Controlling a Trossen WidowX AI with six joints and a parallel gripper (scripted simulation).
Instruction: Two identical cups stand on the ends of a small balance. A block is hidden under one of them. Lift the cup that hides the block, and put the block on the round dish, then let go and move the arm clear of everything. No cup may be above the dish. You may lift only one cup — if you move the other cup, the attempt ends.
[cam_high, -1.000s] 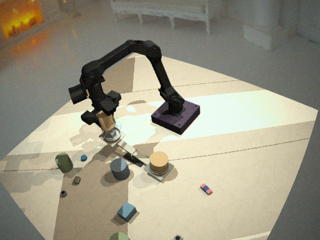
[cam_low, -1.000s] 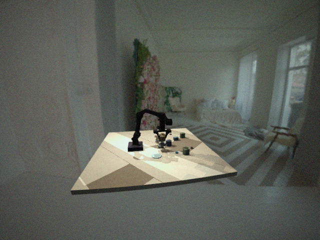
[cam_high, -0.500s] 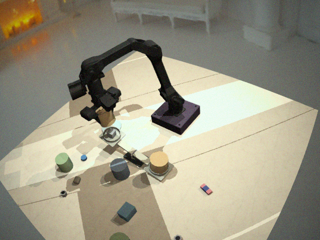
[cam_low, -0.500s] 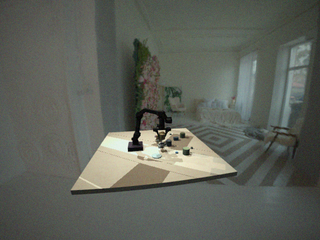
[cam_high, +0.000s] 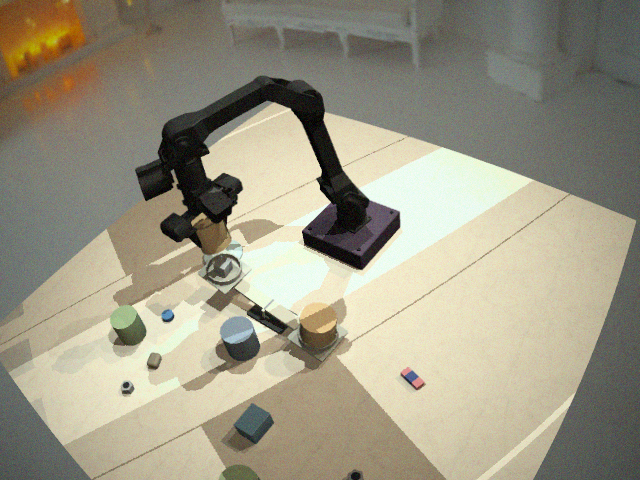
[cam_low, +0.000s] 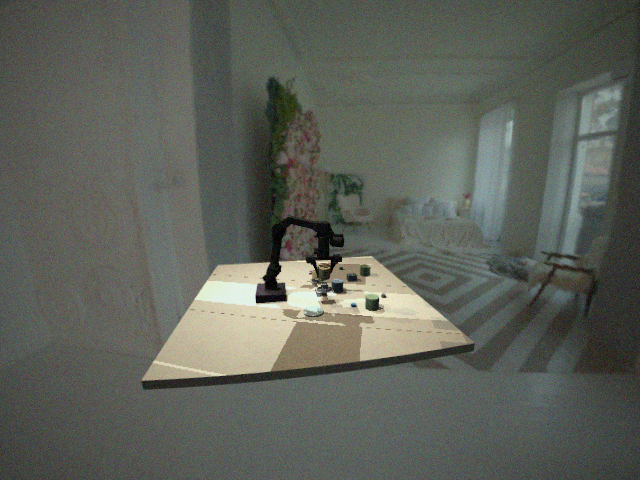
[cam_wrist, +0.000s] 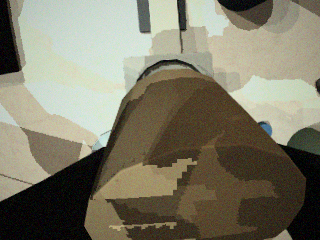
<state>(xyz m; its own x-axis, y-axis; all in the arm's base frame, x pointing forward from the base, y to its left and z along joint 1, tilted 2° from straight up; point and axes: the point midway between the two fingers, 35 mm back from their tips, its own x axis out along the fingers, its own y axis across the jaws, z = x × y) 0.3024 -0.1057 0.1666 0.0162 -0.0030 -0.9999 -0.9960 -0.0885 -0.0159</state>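
Right now the grey block is 10 mm to the left of my gripper tip and 80 mm below it. Round my gripper tip: blue disc (160 mm ahead, 50 mm to the right, 160 mm below); blue cylinder (80 mm ahead, 130 mm to the left, 130 mm below); round dish (60 mm behind, 110 mm to the right, 170 mm below).
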